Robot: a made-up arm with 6 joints.
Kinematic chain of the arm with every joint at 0, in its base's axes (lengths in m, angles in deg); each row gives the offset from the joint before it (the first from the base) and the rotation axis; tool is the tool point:
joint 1: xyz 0 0 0.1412 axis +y
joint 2: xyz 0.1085 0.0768 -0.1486 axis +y
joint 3: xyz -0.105 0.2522 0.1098 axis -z
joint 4: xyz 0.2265 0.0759 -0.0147 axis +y
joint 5: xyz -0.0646 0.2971 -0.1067 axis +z
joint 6: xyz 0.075 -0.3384 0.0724 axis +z
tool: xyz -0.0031 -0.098 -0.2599
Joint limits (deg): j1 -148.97..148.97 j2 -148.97..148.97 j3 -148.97..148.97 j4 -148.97..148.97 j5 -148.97..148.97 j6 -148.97..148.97
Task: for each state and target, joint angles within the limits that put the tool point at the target. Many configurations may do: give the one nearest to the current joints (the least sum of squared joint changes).
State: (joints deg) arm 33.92 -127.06 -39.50 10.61 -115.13 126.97
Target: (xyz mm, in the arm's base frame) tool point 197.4 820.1 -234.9
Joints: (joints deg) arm 36.27 -133.10 4.76 4.00 -138.68 133.38
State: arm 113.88 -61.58 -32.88 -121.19 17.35 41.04
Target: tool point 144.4 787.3 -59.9
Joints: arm 126.76 -37.91 -46.22 -83.52 30.11 45.12
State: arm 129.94 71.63 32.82 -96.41 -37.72 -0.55
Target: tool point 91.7 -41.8 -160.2
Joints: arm 103.55 25.97 64.32 -137.96 3.89 9.17
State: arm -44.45 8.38 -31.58 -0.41 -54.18 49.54
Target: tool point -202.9 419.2 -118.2
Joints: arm -33.89 19.87 -15.40 12.00 -80.97 44.80
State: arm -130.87 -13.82 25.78 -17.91 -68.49 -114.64
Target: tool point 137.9 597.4 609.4
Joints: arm -135.49 -16.96 26.74 -20.90 -73.61 -114.39
